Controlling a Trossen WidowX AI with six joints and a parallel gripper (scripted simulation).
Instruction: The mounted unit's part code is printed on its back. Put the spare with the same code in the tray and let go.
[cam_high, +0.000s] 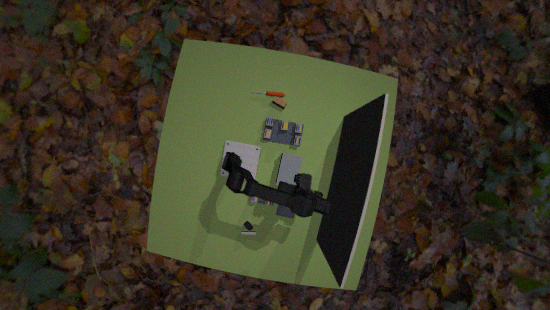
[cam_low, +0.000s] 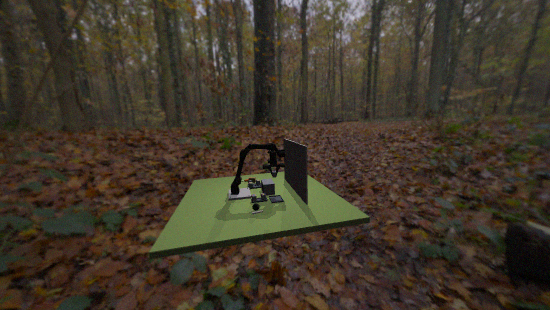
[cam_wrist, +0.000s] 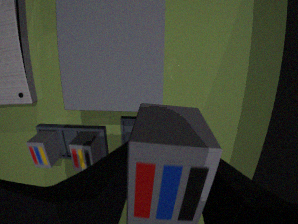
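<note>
Right now my gripper tip is 17 cm above the tray, 11 cm to the left of it and 1 cm short of it. Round my gripper tip: grey boxy unit 12 cm below, 8 cm to the left, 6 cm behind; then black tape roll 29 cm to the right, 15 cm below, 15 cm behind; then tall dark panel 18 cm ahead, 10 cm to the left, 5 cm above.
</note>
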